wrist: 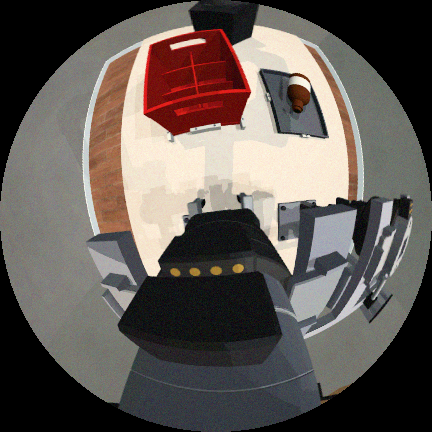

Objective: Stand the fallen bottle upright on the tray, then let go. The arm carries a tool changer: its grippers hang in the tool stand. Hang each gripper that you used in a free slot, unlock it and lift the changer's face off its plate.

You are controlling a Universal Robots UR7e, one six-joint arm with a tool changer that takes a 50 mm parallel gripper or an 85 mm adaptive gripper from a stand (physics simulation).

In view: a brown bottle (298, 89), a gripper (224, 242), a tool stand (324, 233) and a red panel (233, 71).
